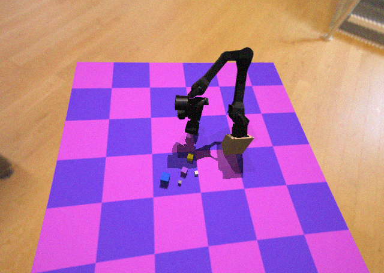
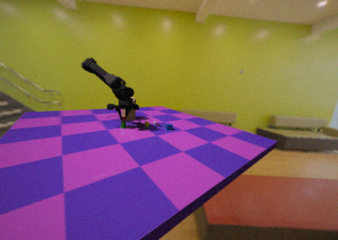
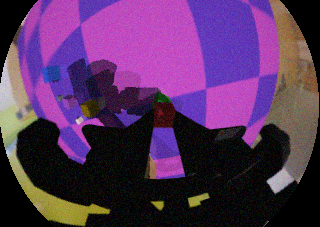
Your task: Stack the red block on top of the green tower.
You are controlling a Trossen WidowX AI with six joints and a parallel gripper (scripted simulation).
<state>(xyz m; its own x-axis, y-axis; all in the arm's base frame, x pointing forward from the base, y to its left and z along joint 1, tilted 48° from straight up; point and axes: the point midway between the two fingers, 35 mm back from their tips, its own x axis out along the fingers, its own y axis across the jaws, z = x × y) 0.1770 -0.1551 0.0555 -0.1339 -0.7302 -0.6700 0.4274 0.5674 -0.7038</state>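
Right now my gripper tip is 10 mm below the red block. Also, from my gripper tip: purple block 90 mm ahead, 220 mm to the left, 40 mm below; yellow block 50 mm ahead, 150 mm to the left, 40 mm below; blue block 190 mm ahead, 230 mm to the left, 40 mm below.
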